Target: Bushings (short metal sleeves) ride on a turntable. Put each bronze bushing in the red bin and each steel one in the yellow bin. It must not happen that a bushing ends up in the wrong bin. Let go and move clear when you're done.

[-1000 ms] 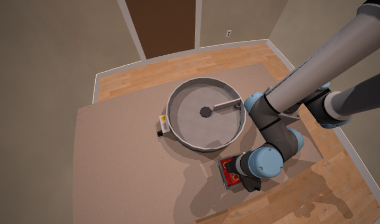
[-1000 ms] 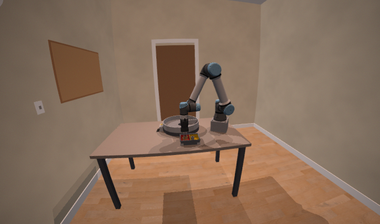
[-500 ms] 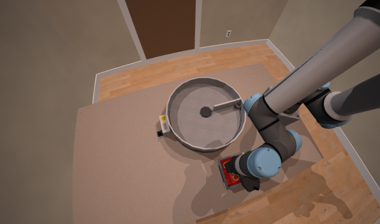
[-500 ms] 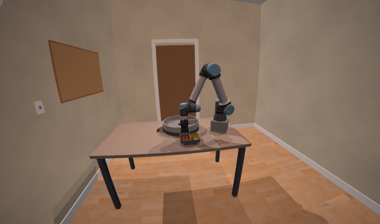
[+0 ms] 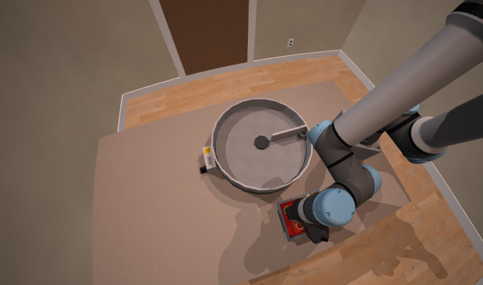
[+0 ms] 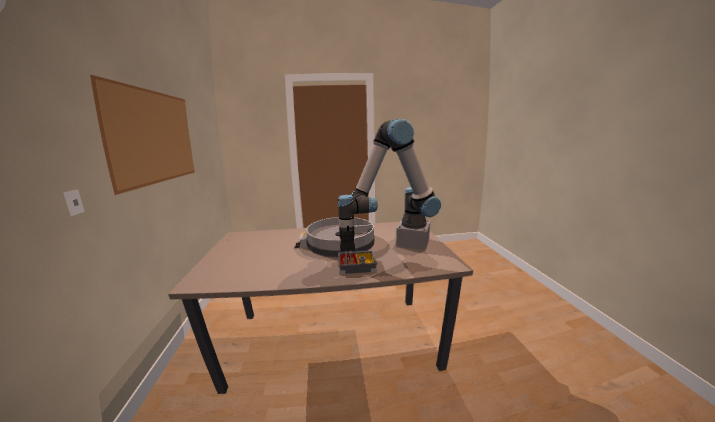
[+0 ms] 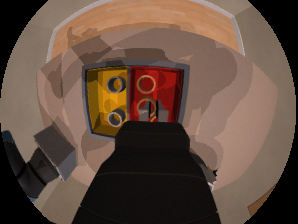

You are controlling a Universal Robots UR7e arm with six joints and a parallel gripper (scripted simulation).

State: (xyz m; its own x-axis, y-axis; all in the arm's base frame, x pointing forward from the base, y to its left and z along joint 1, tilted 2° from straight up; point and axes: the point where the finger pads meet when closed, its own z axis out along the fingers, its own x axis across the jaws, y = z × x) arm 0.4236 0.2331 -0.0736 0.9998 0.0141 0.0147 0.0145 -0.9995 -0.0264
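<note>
Now: the red bin 40 mm behind my hand and 20 mm below it. From my hand the other things lie so: turntable: 20 mm ahead, 330 mm to the right, 10 mm above.
</note>
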